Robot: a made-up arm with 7 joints.
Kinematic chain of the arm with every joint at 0, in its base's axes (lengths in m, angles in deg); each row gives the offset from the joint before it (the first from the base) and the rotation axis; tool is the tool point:
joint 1: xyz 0 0 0.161 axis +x
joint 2: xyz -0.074 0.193 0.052 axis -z
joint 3: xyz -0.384 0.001 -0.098 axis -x
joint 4: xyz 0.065 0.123 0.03 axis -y
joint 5: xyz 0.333 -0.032 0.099 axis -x
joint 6: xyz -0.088 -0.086 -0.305 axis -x
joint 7: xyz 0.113 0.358 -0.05 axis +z
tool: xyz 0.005 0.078 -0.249
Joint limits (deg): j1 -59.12..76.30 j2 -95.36..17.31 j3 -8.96..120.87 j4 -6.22..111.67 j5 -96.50..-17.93 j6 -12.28..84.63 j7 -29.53..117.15
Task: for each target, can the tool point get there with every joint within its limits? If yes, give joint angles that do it. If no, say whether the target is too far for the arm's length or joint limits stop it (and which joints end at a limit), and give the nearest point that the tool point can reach.
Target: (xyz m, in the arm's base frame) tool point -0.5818 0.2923 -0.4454
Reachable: yes | joints -41.52 -68.55 29.36 64.77 -35.60 28.24 42.43
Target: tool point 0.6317 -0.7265 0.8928
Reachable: no: joint limits stop it (at a limit: joint 1, joint 2, joint 3, joint 7) | nearest point 0.2743 -0.4241 0.7737 | short by 0.483 m
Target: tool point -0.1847 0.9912 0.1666
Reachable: yes | joints 51.18 -0.24 89.16 13.81 -80.89 -1.48 54.36
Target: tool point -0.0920 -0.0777 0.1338
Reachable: no: joint limits stop it (at a limit: joint 2, joint 5, joint 6, joint 7) | nearest point 0.0265 -0.2404 0.0768 | short by 0.209 m
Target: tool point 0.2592 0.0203 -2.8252
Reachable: no: too far | nearest point -0.1439 0.0762 -1.1037 | short by 1.769 m
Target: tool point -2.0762 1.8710 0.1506
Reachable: no: too far | nearest point -0.9775 0.9532 0.1557 | short by 1.432 m
